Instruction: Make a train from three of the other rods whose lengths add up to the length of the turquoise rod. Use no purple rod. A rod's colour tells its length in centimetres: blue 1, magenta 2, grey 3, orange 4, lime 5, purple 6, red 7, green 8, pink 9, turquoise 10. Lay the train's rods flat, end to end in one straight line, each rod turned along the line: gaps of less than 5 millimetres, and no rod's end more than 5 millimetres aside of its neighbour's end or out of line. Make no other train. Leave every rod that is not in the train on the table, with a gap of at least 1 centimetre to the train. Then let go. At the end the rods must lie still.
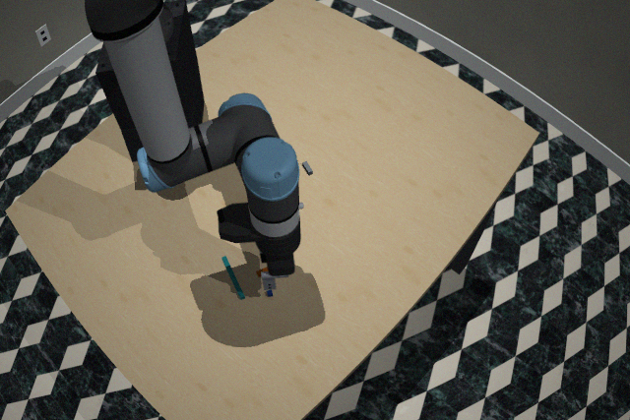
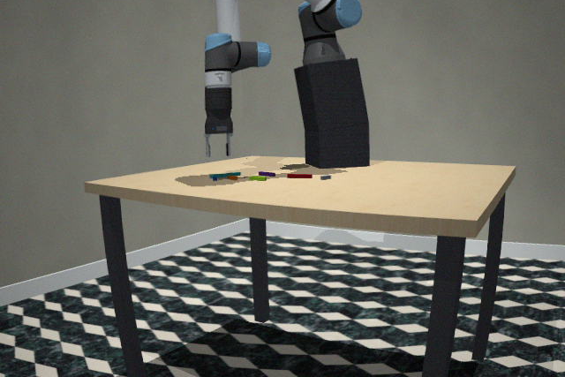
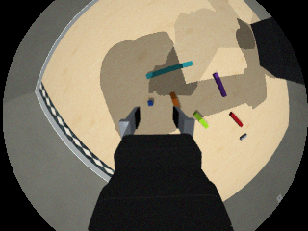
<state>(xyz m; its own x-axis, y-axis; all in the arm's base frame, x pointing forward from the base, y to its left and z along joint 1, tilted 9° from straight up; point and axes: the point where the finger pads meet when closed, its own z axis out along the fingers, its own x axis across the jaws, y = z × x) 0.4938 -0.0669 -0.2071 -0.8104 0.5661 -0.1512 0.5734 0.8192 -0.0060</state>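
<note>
The blue rod is 8 cm below my hand, 1 cm to the right of it and 1 cm ahead of it. From my hand the other things lie so: orange rod: 8 cm below, 4 cm behind, 2 cm to the left; lime rod: 9 cm to the left, 8 cm below, 6 cm behind; turquoise rod: 8 cm below, 7 cm behind, 4 cm to the right.
</note>
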